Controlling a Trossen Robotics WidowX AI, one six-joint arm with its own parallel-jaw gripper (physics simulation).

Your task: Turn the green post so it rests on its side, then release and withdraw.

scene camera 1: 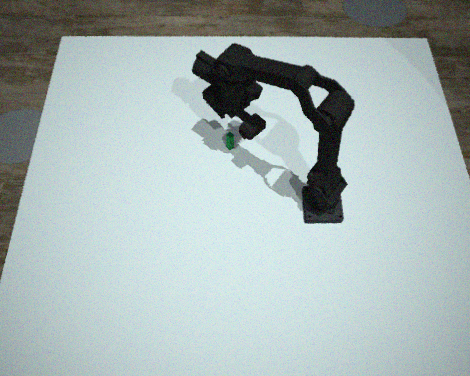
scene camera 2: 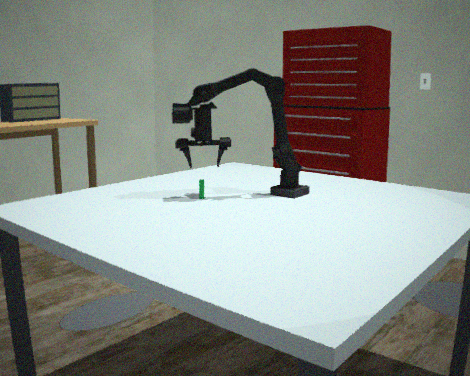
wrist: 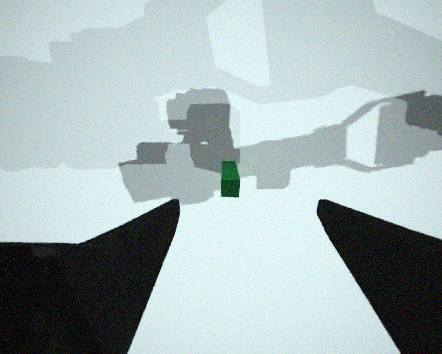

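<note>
The green post (scene camera 1: pixel 230 141) (scene camera 2: pixel 201 189) (wrist: pixel 230 179) stands upright on the white table (scene camera 1: pixel 175 280) (scene camera 2: pixel 240 250). It is small and slim, and the arm's shadow falls around its foot. My gripper (scene camera 2: pixel 204 166) (wrist: pixel 247 205) is open and empty, pointing down with its fingers wide apart. In the second scene view its fingertips are above the top of the post, one to either side. In the wrist view the post shows between the two fingertips in width, nearer the left one, and a little beyond them. In the first scene view the fingertips are largely hidden by the gripper's body.
The arm's base (scene camera 1: pixel 323 212) (scene camera 2: pixel 290 191) stands on the table to the right of the post. Behind the table are a red drawer cabinet (scene camera 2: pixel 325 80) and, at the left, a wooden bench (scene camera 2: pixel 75 122) with a small drawer unit (scene camera 2: pixel 35 102) on it.
</note>
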